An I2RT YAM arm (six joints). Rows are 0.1 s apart.
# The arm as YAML. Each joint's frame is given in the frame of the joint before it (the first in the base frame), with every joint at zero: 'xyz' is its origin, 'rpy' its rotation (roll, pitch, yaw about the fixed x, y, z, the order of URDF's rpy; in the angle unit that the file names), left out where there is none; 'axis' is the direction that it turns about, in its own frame. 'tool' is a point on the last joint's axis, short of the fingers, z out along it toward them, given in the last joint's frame.
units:
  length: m
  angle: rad
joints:
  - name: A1
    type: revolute
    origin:
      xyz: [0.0, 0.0, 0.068]
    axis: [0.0, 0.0, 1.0]
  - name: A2
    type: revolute
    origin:
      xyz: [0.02, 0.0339, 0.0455]
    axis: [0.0, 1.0, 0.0]
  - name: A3
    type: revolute
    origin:
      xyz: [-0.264, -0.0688, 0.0]
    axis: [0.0, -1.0, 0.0]
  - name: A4
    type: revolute
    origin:
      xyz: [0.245, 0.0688, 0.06]
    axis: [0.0, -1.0, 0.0]
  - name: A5
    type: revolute
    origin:
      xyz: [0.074, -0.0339, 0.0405]
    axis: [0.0, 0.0, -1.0]
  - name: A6
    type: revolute
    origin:
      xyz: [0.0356, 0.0, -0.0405]
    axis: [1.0, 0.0, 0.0]
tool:
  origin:
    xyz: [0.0, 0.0, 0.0]
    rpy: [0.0, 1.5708, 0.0]
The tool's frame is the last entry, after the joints.
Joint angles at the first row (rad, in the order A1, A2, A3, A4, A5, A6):
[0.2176, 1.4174, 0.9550, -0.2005, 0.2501, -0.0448]
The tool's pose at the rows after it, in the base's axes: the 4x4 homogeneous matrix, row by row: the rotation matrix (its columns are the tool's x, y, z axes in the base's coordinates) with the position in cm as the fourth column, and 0 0 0 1 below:
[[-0.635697 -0.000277 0.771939 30.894], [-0.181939 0.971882 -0.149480 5.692], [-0.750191 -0.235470 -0.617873 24.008], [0 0 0 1]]
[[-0.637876 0.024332 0.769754 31.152], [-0.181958 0.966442 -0.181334 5.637], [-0.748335 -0.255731 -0.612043 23.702], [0 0 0 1]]
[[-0.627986 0.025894 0.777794 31.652], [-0.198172 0.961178 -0.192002 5.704], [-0.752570 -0.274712 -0.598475 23.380], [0 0 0 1]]
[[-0.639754 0.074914 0.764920 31.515], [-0.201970 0.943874 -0.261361 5.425], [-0.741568 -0.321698 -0.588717 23.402], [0 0 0 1]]
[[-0.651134 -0.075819 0.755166 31.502], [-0.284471 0.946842 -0.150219 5.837], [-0.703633 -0.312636 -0.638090 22.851], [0 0 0 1]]
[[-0.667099 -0.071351 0.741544 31.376], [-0.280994 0.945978 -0.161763 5.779], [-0.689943 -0.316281 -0.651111 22.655], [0 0 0 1]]
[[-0.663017 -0.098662 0.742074 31.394], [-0.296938 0.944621 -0.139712 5.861], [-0.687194 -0.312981 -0.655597 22.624], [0 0 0 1]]
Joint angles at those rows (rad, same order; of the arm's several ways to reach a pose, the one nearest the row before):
[0.2176, 1.4510, 0.9485, -0.2058, 0.3180, -0.0425]
[0.2176, 1.4654, 0.9481, -0.1925, 0.3504, -0.0425]
[0.2176, 1.4868, 0.9485, -0.1566, 0.3634, -0.0620]
[0.2173, 1.4845, 0.9485, -0.1699, 0.4335, -0.0654]
[0.2176, 1.4937, 0.9482, -0.1902, 0.3149, -0.1448]
[0.2176, 1.4952, 0.9482, -0.2100, 0.3237, -0.1379]
[0.2176, 1.4960, 0.9482, -0.2088, 0.3012, -0.1543]

